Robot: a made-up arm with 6 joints. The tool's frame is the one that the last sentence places.
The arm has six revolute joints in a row. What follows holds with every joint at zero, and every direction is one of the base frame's. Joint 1 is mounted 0.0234 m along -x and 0.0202 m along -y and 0.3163 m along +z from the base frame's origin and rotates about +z. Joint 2 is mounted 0.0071 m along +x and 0.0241 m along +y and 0.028 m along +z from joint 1 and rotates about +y. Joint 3 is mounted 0.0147 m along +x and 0.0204 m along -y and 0.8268 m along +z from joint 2 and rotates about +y. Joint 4 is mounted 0.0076 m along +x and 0.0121 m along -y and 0.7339 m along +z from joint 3 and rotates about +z. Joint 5 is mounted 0.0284 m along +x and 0.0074 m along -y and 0.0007 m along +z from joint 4 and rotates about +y. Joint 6 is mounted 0.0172 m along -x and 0.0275 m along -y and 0.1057 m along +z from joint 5 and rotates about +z. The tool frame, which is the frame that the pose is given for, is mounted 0.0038 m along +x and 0.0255 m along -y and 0.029 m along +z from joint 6; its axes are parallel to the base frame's.
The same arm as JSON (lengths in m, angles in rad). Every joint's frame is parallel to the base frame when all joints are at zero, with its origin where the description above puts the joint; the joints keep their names.
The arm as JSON. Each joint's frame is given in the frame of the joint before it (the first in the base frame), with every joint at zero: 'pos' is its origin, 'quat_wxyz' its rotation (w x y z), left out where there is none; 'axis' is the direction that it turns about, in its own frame. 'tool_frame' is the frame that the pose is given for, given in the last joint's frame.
{
  "length_unit": "m",
  "angle_unit": "rad",
  "joints": [
    {
      "joint": "joint 1",
      "pos": [
        -0.0234,
        -0.0202,
        0.3163
      ],
      "axis": "+z"
    },
    {
      "joint": "joint 2",
      "pos": [
        0.0071,
        0.0241,
        0.028
      ],
      "axis": "+y"
    },
    {
      "joint": "joint 3",
      "pos": [
        0.0147,
        -0.0204,
        0.8268
      ],
      "axis": "+y"
    },
    {
      "joint": "joint 4",
      "pos": [
        0.0076,
        -0.0121,
        0.7339
      ],
      "axis": "+z"
    },
    {
      "joint": "joint 5",
      "pos": [
        0.0284,
        -0.0074,
        0.0007
      ],
      "axis": "+y"
    },
    {
      "joint": "joint 6",
      "pos": [
        -0.0172,
        -0.0275,
        0.1057
      ],
      "axis": "+z"
    }
  ],
  "tool_frame": {
    "pos": [
      0.0038,
      -0.0255,
      0.029
    ]
  }
}

